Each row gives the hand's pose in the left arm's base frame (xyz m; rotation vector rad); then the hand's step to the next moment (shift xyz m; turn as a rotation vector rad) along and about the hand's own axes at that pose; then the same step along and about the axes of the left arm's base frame.
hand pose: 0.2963 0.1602 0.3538 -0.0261 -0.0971 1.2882
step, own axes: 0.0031 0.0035 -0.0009 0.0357 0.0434 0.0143
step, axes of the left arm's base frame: -0.0024 0.0040 -0.0010 -0.0330 0.0459 0.0131
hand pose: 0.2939 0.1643 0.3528 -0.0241 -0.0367 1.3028
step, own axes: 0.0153 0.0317 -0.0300 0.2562 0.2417 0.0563
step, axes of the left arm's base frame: -0.0253 0.0232 -0.0310 -0.1675 0.3109 0.0504
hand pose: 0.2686 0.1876 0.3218 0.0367 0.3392 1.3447
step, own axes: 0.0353 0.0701 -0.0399 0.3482 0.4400 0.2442
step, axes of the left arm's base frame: -0.0704 0.0434 -0.0303 -0.2894 0.4764 0.2524
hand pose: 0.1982 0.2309 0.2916 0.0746 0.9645 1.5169
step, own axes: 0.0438 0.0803 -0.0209 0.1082 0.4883 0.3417
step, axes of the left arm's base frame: -0.0854 0.0366 0.0133 -0.2189 0.3290 0.4591
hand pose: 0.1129 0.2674 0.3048 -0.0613 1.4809 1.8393
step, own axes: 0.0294 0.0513 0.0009 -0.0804 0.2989 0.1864
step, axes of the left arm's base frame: -0.0500 0.0141 0.0282 -0.0391 0.1058 0.3433
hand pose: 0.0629 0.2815 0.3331 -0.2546 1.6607 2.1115
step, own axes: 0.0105 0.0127 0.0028 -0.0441 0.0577 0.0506
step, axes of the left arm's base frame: -0.0146 0.0027 0.0076 0.0196 0.0280 0.0817
